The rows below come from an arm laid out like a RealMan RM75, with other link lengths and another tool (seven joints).
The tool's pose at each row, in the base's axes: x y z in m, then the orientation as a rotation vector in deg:
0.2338, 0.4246, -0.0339, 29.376, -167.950, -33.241
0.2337, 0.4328, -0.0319, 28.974, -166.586, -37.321
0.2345, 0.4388, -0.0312, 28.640, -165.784, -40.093
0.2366, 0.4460, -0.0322, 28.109, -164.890, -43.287
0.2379, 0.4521, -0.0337, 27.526, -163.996, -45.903
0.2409, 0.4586, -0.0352, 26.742, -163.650, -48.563
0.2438, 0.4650, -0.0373, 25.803, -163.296, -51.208
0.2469, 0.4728, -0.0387, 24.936, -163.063, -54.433
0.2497, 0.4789, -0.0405, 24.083, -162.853, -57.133
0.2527, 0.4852, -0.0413, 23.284, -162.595, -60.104
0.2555, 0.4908, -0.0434, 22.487, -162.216, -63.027
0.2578, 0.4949, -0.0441, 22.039, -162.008, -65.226
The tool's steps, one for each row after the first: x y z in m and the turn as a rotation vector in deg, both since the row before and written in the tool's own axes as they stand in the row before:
-0.0027, 0.0079, 0.0010, -2.879, 0.059, 0.058
-0.0028, 0.0052, 0.0016, -1.921, -0.132, 0.057
-0.0045, 0.0050, 0.0035, -2.209, -0.236, 0.147
-0.0034, 0.0039, 0.0038, -1.866, -0.094, 0.227
-0.0051, 0.0037, 0.0038, -1.723, -0.654, 0.270
-0.0049, 0.0032, 0.0044, -1.715, -0.689, 0.364
-0.0054, 0.0045, 0.0047, -1.989, -1.052, 0.206
-0.0045, 0.0029, 0.0044, -1.660, -0.919, 0.242
-0.0047, 0.0035, 0.0038, -1.810, -1.018, 0.162
-0.0042, 0.0021, 0.0046, -1.806, -0.937, 0.175
-0.0033, 0.0020, 0.0028, -1.312, -0.781, 0.002

